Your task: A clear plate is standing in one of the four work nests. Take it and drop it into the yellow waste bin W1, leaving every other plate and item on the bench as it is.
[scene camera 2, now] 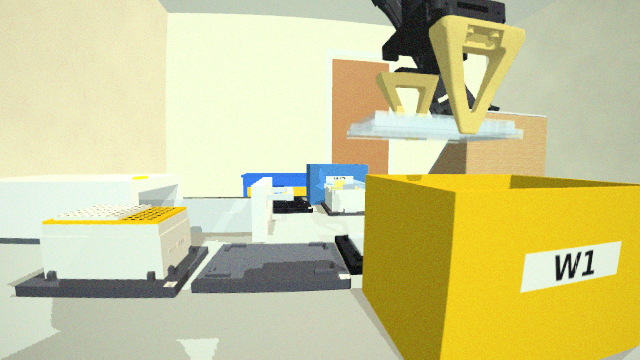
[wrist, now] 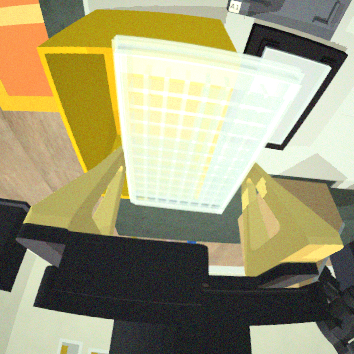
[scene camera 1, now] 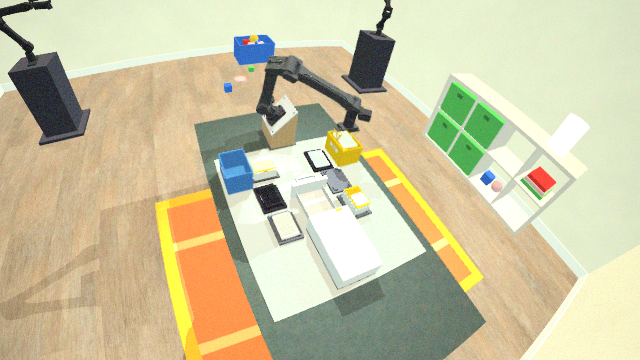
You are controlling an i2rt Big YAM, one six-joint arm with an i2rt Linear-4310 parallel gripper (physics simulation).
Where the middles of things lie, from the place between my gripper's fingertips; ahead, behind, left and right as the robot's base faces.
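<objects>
The long white instrument (scene camera 2: pixel 37 198) is 41 cm ahead of my hand, 28 cm to the right of it and 10 cm below it. As for the yellow-topped tip box (scene camera 2: pixel 104 241), my gripper is 11 cm above it, 9 cm to the left of it and 33 cm short of it.
</objects>
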